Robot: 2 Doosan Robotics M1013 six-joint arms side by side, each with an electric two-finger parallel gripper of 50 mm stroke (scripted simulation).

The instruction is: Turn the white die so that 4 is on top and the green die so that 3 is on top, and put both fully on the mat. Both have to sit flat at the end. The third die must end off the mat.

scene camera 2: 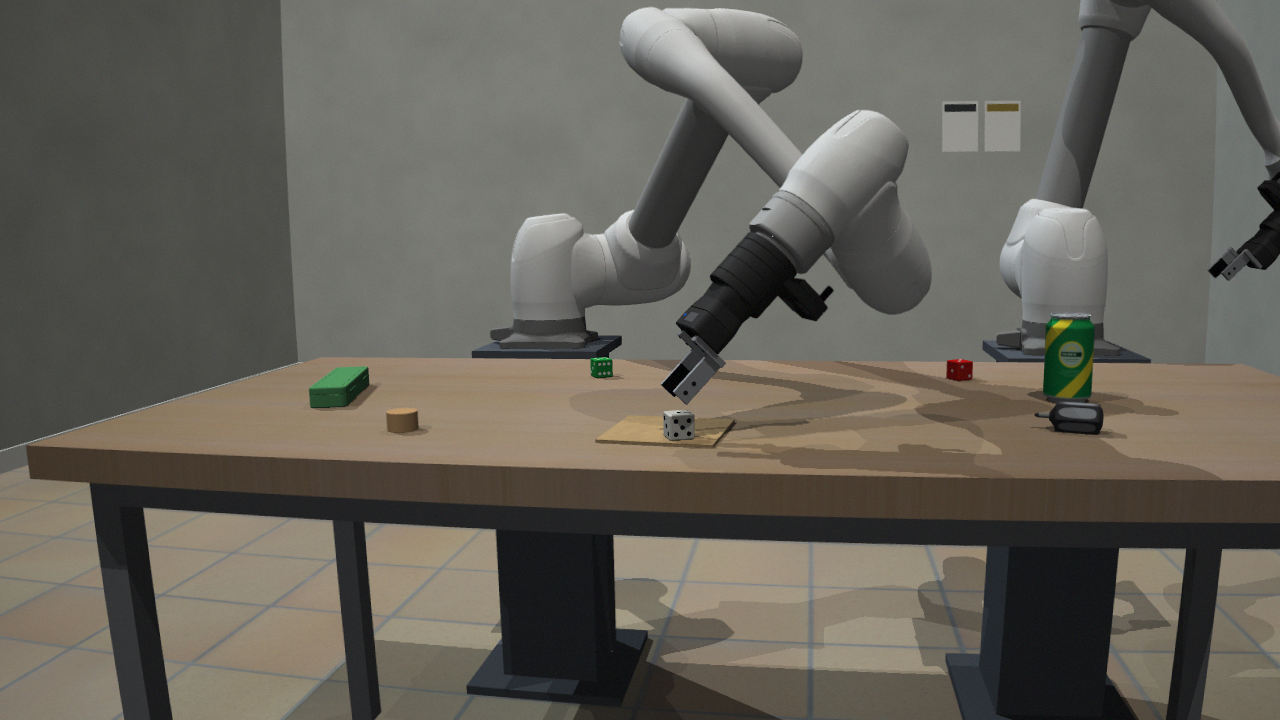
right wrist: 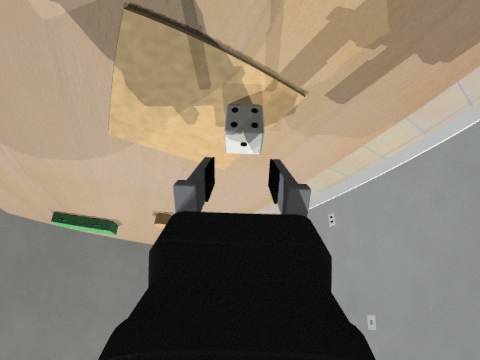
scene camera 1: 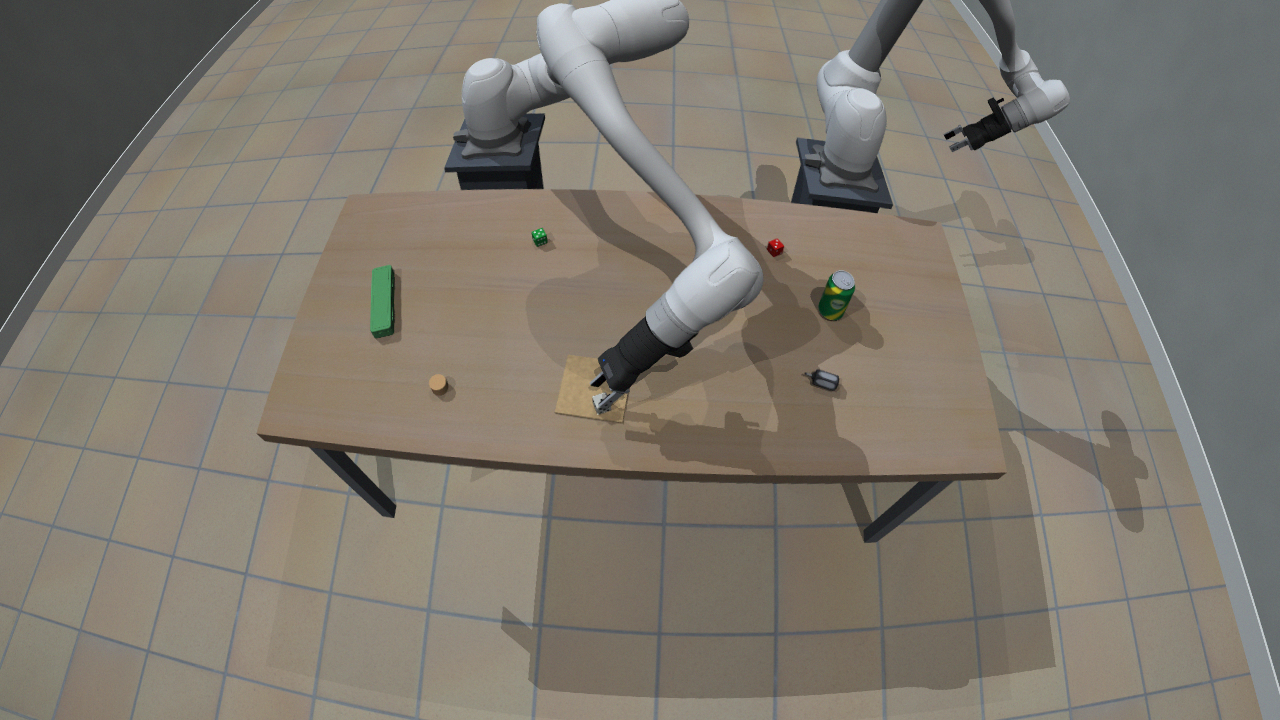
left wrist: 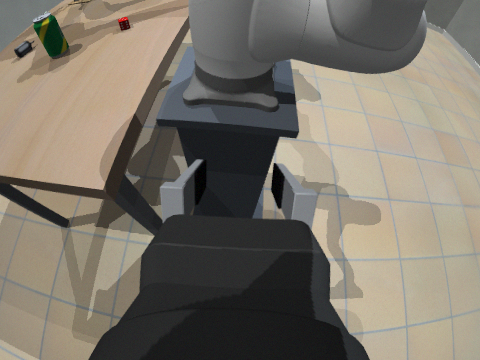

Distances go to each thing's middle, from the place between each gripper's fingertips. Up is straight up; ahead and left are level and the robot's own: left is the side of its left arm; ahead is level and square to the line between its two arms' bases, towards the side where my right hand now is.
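The dark grey object (scene camera 2: 1087, 418) is 79 cm ahead of my left hand (scene camera 2: 1218, 275), 47 cm to the right of it and 14 cm below it. From that same left hand, the white die (right wrist: 244, 125) is 90 cm ahead, 93 cm to the right and 14 cm below, while the tan mat (scene camera 1: 575, 396) is 85 cm ahead, 95 cm to the right and 16 cm below. As for the can (scene camera 2: 1069, 341), my left hand is 59 cm short of it, 43 cm to the left of it and 10 cm above it.
Counting from my right hand (scene camera 2: 673, 394), I find the dark grey object 460 mm to the left, 100 mm behind and 50 mm below. The wooden disc (scene camera 2: 401, 420) is 360 mm to the right of my right hand and 60 mm below it, and the tan mat is 70 mm below that hand, 40 mm behind it and 30 mm to the right of it. My right hand itself is 50 mm above the white die and 10 mm to the left of it.
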